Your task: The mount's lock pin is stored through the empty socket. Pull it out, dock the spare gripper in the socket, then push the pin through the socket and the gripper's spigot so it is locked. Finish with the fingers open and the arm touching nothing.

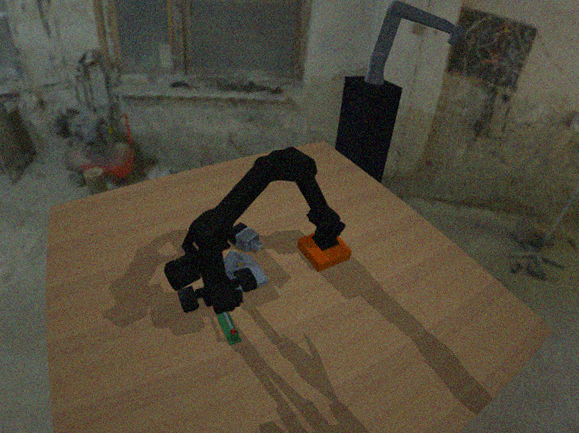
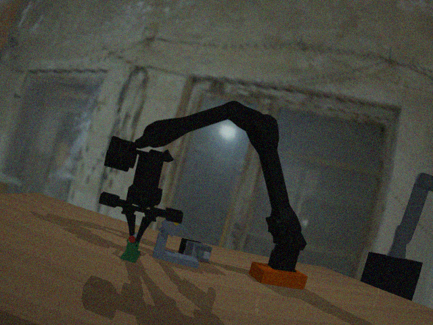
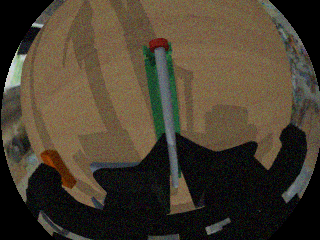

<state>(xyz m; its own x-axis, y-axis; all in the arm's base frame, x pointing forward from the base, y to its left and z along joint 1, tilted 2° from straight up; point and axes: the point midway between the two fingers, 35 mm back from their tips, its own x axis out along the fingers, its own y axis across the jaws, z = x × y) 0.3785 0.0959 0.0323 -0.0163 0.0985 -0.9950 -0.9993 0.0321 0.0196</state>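
Right now my gripper tip is 20 mm to the right of the green holder. Also, from my gripper tip: spare gripper (220 mm to the right, 170 mm behind); then socket (90 mm to the right, 90 mm behind, 30 mm above).
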